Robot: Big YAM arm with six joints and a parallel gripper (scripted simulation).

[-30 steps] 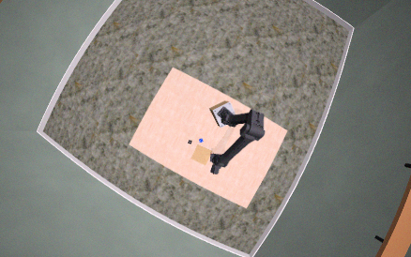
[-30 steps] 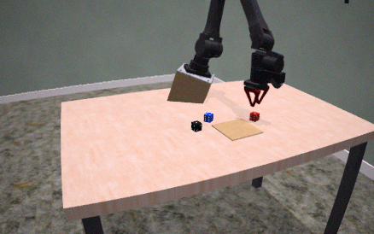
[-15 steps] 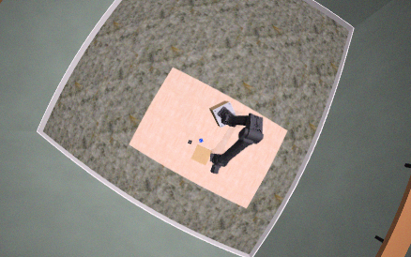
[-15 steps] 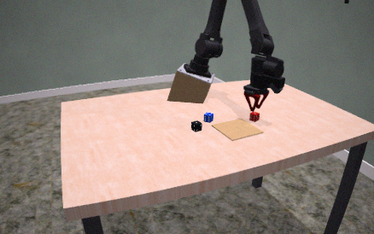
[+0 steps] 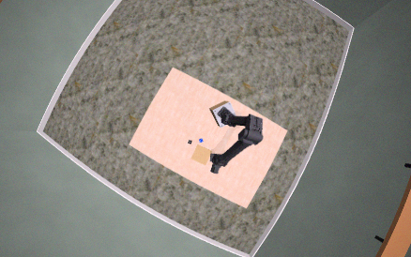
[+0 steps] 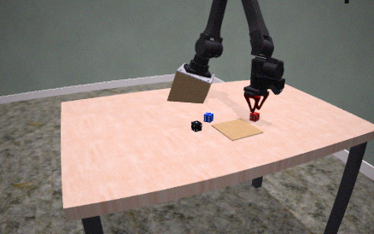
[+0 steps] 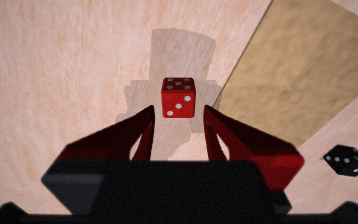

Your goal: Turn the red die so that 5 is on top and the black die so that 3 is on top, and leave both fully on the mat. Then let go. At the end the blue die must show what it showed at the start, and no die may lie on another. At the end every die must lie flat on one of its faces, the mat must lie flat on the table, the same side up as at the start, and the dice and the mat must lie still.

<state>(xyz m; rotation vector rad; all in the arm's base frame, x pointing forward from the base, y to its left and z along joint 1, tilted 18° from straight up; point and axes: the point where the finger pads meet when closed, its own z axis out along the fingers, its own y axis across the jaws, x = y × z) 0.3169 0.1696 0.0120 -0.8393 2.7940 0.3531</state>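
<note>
Now: the red die 30 mm below my hand. Round my hand: black die 50 mm ahead, 250 mm to the right, 30 mm below; then blue die 30 mm behind, 180 mm to the right, 30 mm below; then tan mat 70 mm ahead, 100 mm to the right, 50 mm below.
</note>
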